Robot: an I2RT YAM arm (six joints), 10 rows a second.
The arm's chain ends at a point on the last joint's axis. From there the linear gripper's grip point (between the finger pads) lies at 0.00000 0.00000 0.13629 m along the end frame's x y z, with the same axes.
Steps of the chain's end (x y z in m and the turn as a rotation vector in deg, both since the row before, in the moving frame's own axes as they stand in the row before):
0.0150, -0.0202, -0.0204, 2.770, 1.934, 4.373
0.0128, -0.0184, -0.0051, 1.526, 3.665, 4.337
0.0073, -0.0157, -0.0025, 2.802, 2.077, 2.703
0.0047, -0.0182, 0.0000, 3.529, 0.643, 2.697
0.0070, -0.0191, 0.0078, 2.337, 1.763, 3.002
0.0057, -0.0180, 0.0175, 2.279, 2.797, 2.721
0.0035, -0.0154, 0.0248, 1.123, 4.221, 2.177
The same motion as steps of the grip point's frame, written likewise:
0.0198, -0.0266, -0.0206, 2.770, 1.934, 4.373
0.0216, -0.0217, -0.0054, 1.526, 3.665, 4.337
0.0124, -0.0222, -0.0028, 2.802, 2.077, 2.703
0.0064, -0.0265, -0.0003, 3.529, 0.643, 2.697
0.0113, -0.0245, 0.0076, 2.337, 1.763, 3.002
0.0125, -0.0233, 0.0172, 2.279, 2.797, 2.721
0.0136, -0.0179, 0.0244, 1.123, 4.221, 2.177

